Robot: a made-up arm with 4 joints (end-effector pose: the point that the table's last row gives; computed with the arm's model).
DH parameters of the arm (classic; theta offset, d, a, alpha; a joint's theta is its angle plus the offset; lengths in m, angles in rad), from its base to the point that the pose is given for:
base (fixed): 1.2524 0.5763 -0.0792 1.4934
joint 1: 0 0.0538 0.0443 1.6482
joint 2: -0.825 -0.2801 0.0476 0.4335
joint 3: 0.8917 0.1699 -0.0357 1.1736
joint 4: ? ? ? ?
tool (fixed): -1.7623 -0.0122 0 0
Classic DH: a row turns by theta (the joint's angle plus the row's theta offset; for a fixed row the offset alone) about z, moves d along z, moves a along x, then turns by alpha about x.
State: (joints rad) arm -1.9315 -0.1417 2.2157 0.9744
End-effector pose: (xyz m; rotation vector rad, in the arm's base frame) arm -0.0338 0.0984 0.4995 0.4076 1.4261 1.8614
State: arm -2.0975 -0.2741 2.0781 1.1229
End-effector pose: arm -0.0229 0.0953 0.4945 0.5884 1.4289 1.6688
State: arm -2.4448 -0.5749 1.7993 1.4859
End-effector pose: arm 0.0159 0.0795 0.4720 0.7755 1.3885 1.0735
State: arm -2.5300 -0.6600 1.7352 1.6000
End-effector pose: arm 0.0282 0.0718 0.4642 0.7651 1.3706 0.8933
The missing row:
joint 4: 0.1658 -0.0609 -0.0072 2.4025
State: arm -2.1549 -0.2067 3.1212 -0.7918
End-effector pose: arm -0.0487 0.0390 0.4574 -0.9501 -2.7091 -0.4230
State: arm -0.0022 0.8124 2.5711 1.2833
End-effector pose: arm -0.0113 0.0761 0.7416 -0.2646 -0.8396 1.1631
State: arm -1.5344 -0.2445 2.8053 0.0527
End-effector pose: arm -0.0426 0.0969 0.5511 0.4597 2.0887 2.1480
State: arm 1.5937 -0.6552 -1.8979 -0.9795
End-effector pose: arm -0.0748 -0.1821 0.6083 -0.1766 -0.5236 2.4970
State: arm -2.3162 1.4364 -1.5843 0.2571
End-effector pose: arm 0.0732 -0.0814 0.4480 -2.3490 0.5307 -1.3585
